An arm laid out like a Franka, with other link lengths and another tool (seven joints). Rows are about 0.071 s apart.
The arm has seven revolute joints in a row. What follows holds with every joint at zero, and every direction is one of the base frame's. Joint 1 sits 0.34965 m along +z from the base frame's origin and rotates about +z. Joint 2 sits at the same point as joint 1 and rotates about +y. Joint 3 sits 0.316 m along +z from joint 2 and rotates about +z. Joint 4 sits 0.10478 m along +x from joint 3 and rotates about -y. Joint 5 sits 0.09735 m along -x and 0.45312 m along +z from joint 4 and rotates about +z. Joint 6 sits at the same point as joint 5 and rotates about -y. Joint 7 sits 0.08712 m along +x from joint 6 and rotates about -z. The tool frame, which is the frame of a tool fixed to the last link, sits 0.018 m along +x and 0.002 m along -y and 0.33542 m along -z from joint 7; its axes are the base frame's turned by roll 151.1, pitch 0 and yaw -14.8 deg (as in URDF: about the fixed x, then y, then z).
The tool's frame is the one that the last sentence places.
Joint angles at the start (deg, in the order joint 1, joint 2, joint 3, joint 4, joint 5, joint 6, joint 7):
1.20, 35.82, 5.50, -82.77, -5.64, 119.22, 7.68
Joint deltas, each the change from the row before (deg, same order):
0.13, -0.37, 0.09, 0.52, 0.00, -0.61, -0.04
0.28, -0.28, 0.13, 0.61, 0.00, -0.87, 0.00
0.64, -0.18, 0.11, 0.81, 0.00, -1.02, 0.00
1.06, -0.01, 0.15, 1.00, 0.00, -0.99, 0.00
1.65, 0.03, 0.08, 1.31, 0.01, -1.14, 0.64
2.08, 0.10, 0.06, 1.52, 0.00, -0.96, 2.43
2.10, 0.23, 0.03, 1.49, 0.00, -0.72, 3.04
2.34, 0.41, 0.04, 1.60, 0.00, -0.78, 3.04
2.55, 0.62, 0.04, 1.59, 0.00, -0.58, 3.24
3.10, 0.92, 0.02, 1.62, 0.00, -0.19, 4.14
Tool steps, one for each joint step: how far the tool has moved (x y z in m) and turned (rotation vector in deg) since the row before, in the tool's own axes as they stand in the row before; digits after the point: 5 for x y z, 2 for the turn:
0.00160, 0.00185, -0.00957, 0.10, 0.33, -0.03
-0.00048, -0.00034, -0.00989, 0.03, 0.18, -0.27
-0.00194, -0.00416, -0.01242, 0.01, 0.31, -0.58
-0.00348, -0.01001, -0.01531, 0.08, 0.56, -0.94
-0.00496, -0.01512, -0.02082, 0.11, 0.60, -0.76
-0.00537, -0.01938, -0.02497, 0.25, 0.19, 0.60
-0.00628, -0.02017, -0.02343, 0.33, -0.06, 1.16
-0.01000, -0.02345, -0.02347, 0.34, -0.08, 0.88
-0.01341, -0.02690, -0.02225, 0.40, -0.12, 0.84
-0.01914, -0.03420, -0.02256, 0.55, -0.27, 1.18

